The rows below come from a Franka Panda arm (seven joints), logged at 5 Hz.
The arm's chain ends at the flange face. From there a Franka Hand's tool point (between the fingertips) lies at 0.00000 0.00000 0.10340 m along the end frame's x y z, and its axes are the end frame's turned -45 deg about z.
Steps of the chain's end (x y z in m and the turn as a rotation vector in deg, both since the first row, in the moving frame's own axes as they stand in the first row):
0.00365 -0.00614 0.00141 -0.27 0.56 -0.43
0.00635 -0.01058 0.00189 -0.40 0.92 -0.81
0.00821 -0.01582 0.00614 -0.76 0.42 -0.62
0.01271 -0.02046 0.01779 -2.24 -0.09 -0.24
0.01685 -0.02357 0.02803 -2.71 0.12 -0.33
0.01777 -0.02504 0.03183 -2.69 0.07 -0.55
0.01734 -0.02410 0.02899 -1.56 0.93 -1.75
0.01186 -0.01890 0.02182 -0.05 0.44 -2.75
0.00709 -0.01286 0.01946 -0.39 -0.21 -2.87
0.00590 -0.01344 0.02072 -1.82 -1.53 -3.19
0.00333 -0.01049 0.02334 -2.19 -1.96 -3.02
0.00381 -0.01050 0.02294 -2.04 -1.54 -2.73
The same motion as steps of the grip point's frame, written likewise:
0.00730 -0.00070 0.00140 -0.59 0.21 -0.43
0.01265 -0.00131 0.00187 -0.93 0.37 -0.81
0.01657 -0.00387 0.00613 -0.83 -0.24 -0.62
0.02049 -0.00273 0.01771 -1.52 -1.65 -0.24
0.02529 -0.00113 0.02791 -2.00 -1.83 -0.33
0.02695 -0.00160 0.03172 -1.95 -1.85 -0.55
0.02855 -0.00159 0.02894 -1.76 -0.45 -1.75
0.02226 -0.00436 0.02182 -0.35 0.28 -2.75
0.01335 -0.00383 0.01946 -0.13 -0.42 -2.87
0.00941 -0.00484 0.02063 -0.21 -2.37 -3.19
0.00449 -0.00463 0.02320 -0.16 -2.93 -3.02
0.00557 -0.00398 0.02284 -0.35 -2.53 -2.73

